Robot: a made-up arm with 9 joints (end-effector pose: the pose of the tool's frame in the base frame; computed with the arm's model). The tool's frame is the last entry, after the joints. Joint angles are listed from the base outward.
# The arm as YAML. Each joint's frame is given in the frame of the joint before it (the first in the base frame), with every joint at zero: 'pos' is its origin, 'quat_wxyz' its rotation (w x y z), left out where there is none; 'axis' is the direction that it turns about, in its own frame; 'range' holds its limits. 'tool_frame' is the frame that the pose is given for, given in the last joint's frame.
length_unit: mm
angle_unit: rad
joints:
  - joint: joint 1
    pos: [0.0, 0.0, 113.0]
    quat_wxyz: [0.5, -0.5, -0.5, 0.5]
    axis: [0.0, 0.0, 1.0]
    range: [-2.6, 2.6]
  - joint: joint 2
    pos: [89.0, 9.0, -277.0]
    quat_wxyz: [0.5, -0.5, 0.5, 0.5]
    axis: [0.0, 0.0, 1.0]
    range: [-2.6, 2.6]
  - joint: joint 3
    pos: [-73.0, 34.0, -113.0]
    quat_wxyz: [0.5, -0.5, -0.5, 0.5]
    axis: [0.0, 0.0, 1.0]
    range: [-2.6, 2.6]
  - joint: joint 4
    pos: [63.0, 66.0, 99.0]
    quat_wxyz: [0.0, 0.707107, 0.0, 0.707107]
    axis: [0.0, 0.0, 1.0]
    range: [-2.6, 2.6]
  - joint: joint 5
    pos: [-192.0, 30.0, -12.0]
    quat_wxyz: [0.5, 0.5, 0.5, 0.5]
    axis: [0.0, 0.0, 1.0]
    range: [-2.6, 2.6]
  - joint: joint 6
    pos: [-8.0, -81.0, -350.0]
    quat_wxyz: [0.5, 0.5, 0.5, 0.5]
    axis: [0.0, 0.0, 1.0]
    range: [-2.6, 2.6]
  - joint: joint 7
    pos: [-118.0, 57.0, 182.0]
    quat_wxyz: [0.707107, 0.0, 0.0, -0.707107]
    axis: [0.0, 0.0, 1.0]
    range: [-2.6, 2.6]
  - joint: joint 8
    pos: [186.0, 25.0, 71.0]
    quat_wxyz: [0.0, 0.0, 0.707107, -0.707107]
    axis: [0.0, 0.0, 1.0]
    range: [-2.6, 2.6]
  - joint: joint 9
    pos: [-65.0, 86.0, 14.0]
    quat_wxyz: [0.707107, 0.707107, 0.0, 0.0]
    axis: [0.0, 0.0, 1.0]
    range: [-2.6, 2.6]
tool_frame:
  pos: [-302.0, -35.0, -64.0]
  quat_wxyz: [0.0, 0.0, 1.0, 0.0]
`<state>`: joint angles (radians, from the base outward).
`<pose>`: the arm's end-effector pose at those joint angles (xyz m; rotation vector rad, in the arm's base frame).
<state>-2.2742 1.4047 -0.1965 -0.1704 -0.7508 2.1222 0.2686 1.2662 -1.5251</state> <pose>0.2824 0.5134 0.2214 -0.6309 -0.8298 1.7081</pose>
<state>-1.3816 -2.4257 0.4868 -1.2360 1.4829 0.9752 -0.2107 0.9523 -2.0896</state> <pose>0.7278 0.7493 0.4816 -1.5306 -0.1637 1.3181</pose>
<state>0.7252 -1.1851 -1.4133 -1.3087 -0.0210 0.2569 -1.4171 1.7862 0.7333</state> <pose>-0.7444 0.1691 0.3460 0.6121 -1.2047 -2.3613</pose>
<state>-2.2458 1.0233 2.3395 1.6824 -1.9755 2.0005 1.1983 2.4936 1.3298</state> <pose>0.0658 -0.2207 0.9899 0.4907 -1.7199 -0.7367</pose>
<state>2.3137 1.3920 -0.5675 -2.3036 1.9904 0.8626 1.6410 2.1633 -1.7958</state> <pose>0.2305 -0.6323 0.1668 -0.5775 -0.2335 -0.3778</pose>
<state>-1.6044 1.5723 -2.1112 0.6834 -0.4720 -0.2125 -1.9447 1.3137 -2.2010</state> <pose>0.0053 -0.2880 0.3011 0.3130 -0.6298 0.7659</pose>
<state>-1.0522 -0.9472 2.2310 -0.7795 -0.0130 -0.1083 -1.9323 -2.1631 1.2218</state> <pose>0.9591 -0.3246 0.1093 1.1841 -0.2651 0.3602</pose>
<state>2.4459 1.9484 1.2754 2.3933 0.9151 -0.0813 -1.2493 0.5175 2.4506</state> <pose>1.0704 -0.0951 -0.2636 0.3661 0.8215 -1.3482</pose>
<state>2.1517 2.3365 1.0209 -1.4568 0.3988 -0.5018 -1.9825 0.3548 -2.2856</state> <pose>0.3468 -0.1586 -0.2454 -0.2405 0.2939 2.3202</pose>
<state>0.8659 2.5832 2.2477 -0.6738 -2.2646 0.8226 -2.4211 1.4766 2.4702</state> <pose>-0.2241 0.1001 0.6745 0.4571 -0.3898 1.8339</pose>
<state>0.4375 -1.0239 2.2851 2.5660 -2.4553 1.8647 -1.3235 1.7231 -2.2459</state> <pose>-0.6668 -0.7481 0.2490 -0.1598 -2.4041 1.1814</pose>
